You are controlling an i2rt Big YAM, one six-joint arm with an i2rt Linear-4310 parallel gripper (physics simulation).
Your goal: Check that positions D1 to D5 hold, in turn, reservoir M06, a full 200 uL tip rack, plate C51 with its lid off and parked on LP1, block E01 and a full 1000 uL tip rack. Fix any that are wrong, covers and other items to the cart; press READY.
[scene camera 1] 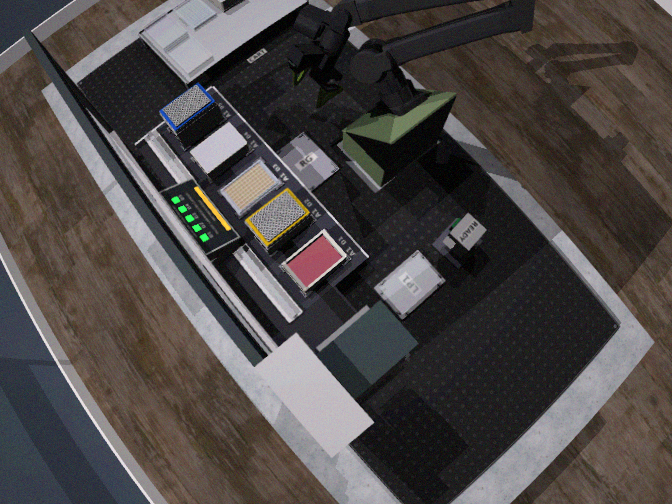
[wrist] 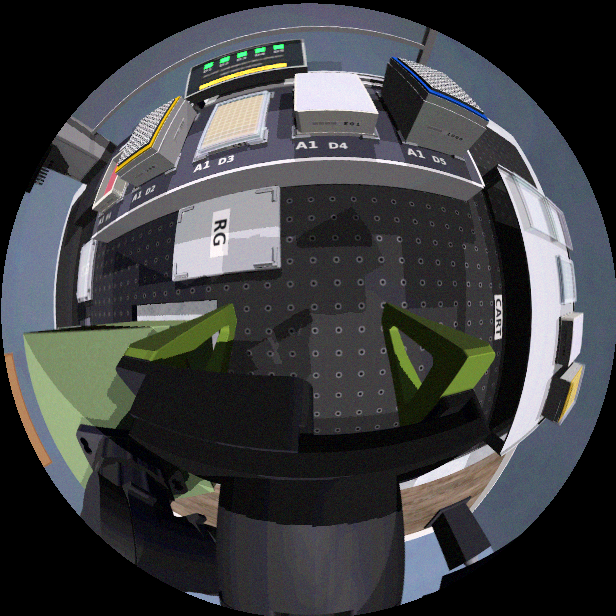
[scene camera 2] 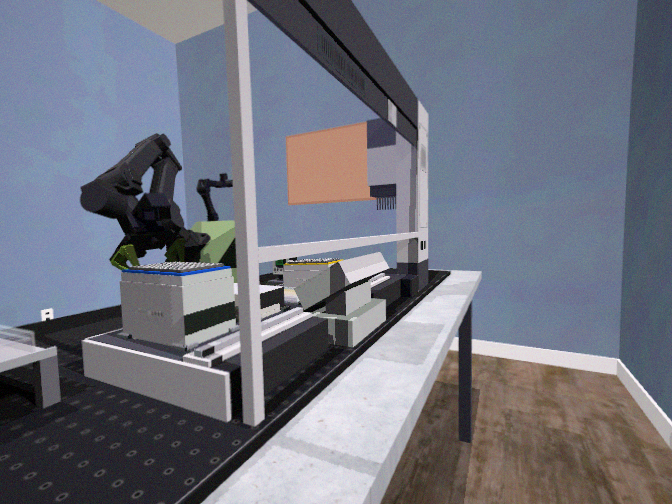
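Note:
The deck row holds a red reservoir (scene camera 1: 314,260) at D1, a yellow-rimmed tip rack (scene camera 1: 276,215) at D2, an uncovered tan plate (scene camera 1: 249,186) at D3, a white block (scene camera 1: 218,147) at D4 marked E01 in the wrist view (wrist: 335,102), and a blue-rimmed tip rack (scene camera 1: 186,105) at D5. A clear lid (scene camera 1: 409,283) lies on the LP1 pad. The READY button (scene camera 1: 467,231) stands right of the deck. My gripper (wrist: 310,333) is open and empty, hovering above the mat between the deck and the cart; it also shows in scene camera 1 (scene camera 1: 312,86).
The cart (scene camera 1: 217,27) at the far end carries several items. The RG pad (scene camera 1: 307,160) lies beside my green base (scene camera 1: 396,135). A status panel (scene camera 1: 199,217) shows several green lights. A gantry frame (scene camera 2: 244,217) spans the deck.

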